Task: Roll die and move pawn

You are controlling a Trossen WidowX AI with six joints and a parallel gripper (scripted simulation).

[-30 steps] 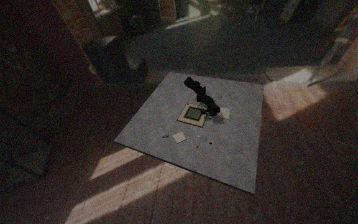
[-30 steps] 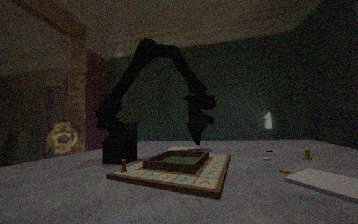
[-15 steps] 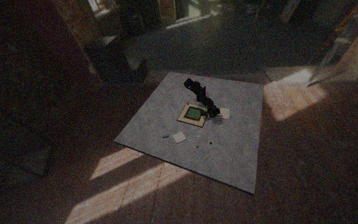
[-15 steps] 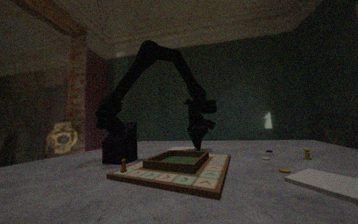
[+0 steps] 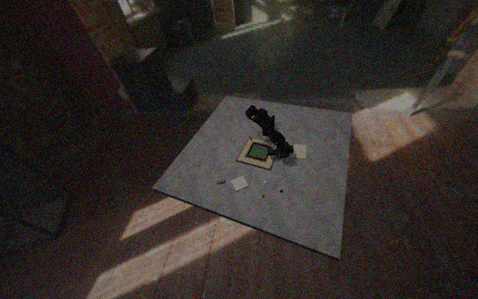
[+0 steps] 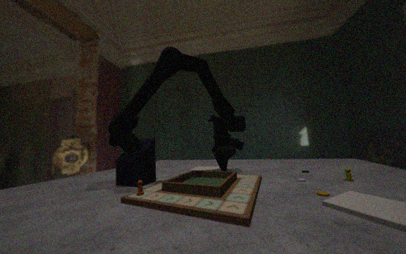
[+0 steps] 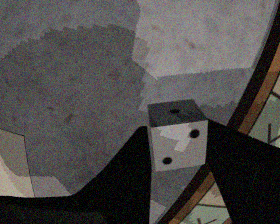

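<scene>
Now: gripper tip 18 cm to the left of the green dice tray and 1 cm past it. The rest, counted from my gripper tip: white card: 13 cm to the left, 12 cm behind, 1 cm below; grey die: right at my gripper tip; yellow pawn: 36 cm ahead, 3 cm to the right, 1 cm above.
</scene>
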